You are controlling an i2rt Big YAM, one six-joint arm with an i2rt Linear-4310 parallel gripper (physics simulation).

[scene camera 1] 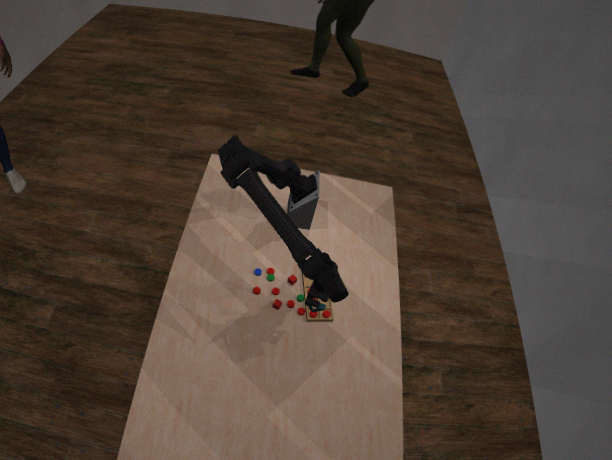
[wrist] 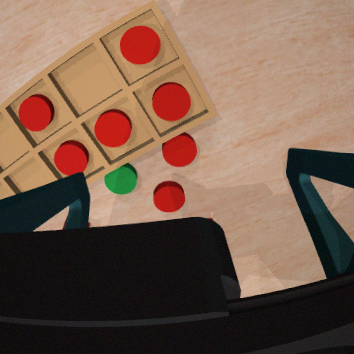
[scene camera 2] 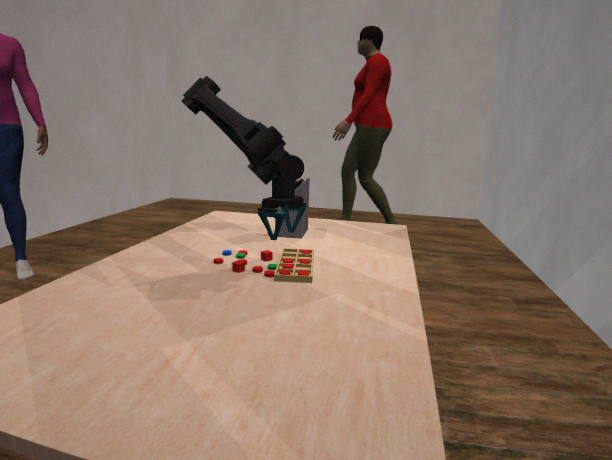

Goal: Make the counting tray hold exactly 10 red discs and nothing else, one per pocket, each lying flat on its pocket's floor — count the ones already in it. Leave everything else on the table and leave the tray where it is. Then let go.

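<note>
The wooden counting tray (scene camera 1: 320,319) (scene camera 2: 294,280) (wrist: 127,90) has two columns of pockets. Several pockets hold red discs, such as a corner disc (scene camera 2: 303,273) (wrist: 140,45) and its neighbour (scene camera 2: 284,272) (wrist: 171,101); an empty pocket (wrist: 86,80) lies between two discs. Part of the tray is hidden in the scene camera 1 view. One loose red disc (scene camera 1: 301,311) (scene camera 2: 269,274) (wrist: 179,149) lies close beside the tray; another (scene camera 1: 290,304) (scene camera 2: 257,269) (wrist: 169,196) is farther out. More loose red discs (scene camera 1: 275,291) (scene camera 1: 256,290) (scene camera 1: 270,271) lie beyond. My gripper (scene camera 2: 283,235) (wrist: 188,172) is open and empty, above the tray and discs.
A green disc (scene camera 1: 300,298) (scene camera 2: 272,266) (wrist: 121,178) lies by the tray's long side. Another green disc (scene camera 1: 270,278) (scene camera 2: 240,255) and a blue disc (scene camera 1: 258,272) (scene camera 2: 227,252) lie farther off. Two red cubes (scene camera 1: 292,279) (scene camera 2: 266,255) (scene camera 1: 277,304) (scene camera 2: 238,266) stand among the loose discs.
</note>
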